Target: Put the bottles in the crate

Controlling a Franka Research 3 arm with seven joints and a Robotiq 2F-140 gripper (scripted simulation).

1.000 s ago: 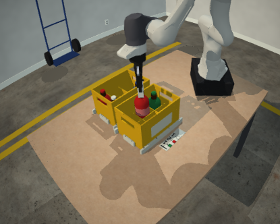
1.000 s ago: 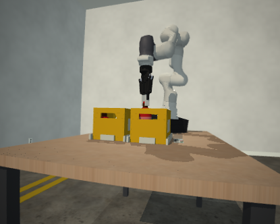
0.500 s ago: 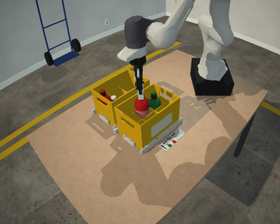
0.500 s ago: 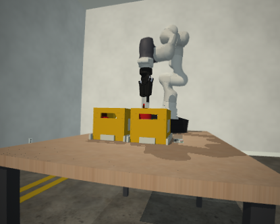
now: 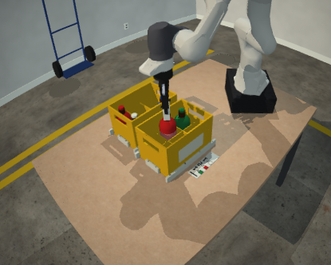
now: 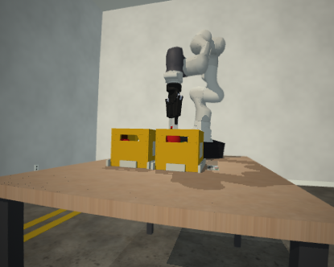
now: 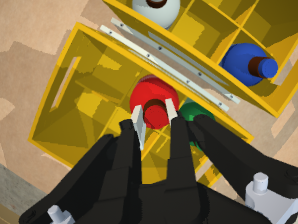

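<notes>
Right now the red-label bottle is 8 cm below my hand. Also, from my hand: white-capped bottle 12 cm to the right, 12 cm below, 9 cm ahead; blue-label bottle 14 cm to the right, 12 cm below, 8 cm behind; green bottle 12 cm below, 9 cm behind, 1 cm to the right.
</notes>
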